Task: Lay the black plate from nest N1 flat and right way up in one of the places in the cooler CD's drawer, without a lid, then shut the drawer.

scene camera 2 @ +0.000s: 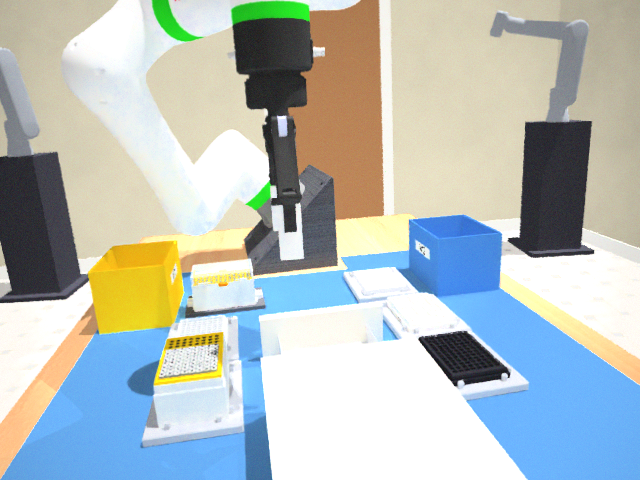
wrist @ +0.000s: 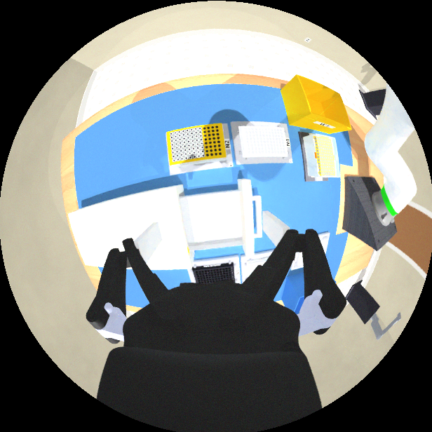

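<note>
The black plate lies flat on its pale nest, beside the cooler; in the wrist view my gripper body hides its near part. The white cooler stands at the front in the scene view. Its drawer is pulled out, with a white inside and a handle on its front panel. My gripper is open and empty, fingers pointing down, high above the table. In the wrist view the drawer shows between and beyond the fingers.
A yellow-topped rack and a white plate stand across the drawer from the black plate. A tip box, a yellow bin and a blue bin stand farther back. White items lie behind the black plate.
</note>
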